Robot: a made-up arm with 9 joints. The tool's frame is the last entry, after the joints.
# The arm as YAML. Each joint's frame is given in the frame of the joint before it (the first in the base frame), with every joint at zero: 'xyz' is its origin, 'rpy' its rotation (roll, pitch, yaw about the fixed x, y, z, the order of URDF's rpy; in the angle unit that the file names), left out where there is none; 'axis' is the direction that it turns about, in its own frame. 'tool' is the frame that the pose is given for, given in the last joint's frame.
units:
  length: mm
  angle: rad
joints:
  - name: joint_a
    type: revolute
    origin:
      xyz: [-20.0, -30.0, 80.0]
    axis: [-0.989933, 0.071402, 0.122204]
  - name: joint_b
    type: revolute
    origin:
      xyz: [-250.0, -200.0, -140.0]
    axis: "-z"
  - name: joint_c
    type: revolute
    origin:
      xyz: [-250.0, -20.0, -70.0]
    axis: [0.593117, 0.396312, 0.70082]
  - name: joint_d
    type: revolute
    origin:
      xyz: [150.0, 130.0, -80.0]
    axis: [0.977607, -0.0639, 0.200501]
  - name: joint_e
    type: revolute
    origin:
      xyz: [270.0, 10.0, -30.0]
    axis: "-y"
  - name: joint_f
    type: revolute
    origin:
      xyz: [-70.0, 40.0, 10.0]
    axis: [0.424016, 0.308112, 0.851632]
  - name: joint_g
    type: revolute
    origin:
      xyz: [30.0, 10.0, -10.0]
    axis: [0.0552, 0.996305, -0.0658]
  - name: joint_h
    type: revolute
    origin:
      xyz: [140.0, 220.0, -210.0]
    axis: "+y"
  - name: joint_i
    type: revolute
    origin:
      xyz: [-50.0, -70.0, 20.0]
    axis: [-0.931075, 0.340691, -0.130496]
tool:
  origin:
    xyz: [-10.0, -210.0, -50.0]
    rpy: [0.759, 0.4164, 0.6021]
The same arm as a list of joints. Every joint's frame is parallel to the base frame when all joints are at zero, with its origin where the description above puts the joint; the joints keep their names.
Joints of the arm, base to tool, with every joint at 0 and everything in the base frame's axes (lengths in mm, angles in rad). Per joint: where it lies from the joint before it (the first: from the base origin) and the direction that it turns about. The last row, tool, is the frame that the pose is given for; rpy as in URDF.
joint_a: xyz -20 -30 80 axis -0.989933 0.071402 0.122204
joint_b: xyz -250 -200 -140 axis 0 0 -1
joint_c: xyz -250 -20 -70 axis 0.593117 0.396312 0.70082
joint_d: xyz 150 130 -80 axis 0.977607 -0.0639 0.200501
joint_e: xyz 270 10 -30 axis 0 -1 0
joint_f: xyz -70 40 10 axis 0.424016 0.308112 0.851632
joint_g: xyz 30 10 -10 axis 0.0552 0.996305 -0.0658
joint_h: xyz 140 220 -210 axis 0 1 0
joint_i: xyz -50 -70 20 axis -0.931075 0.340691 -0.130496
tool: xyz -10 -210 -50 rpy 0.759 0.4164 0.6021

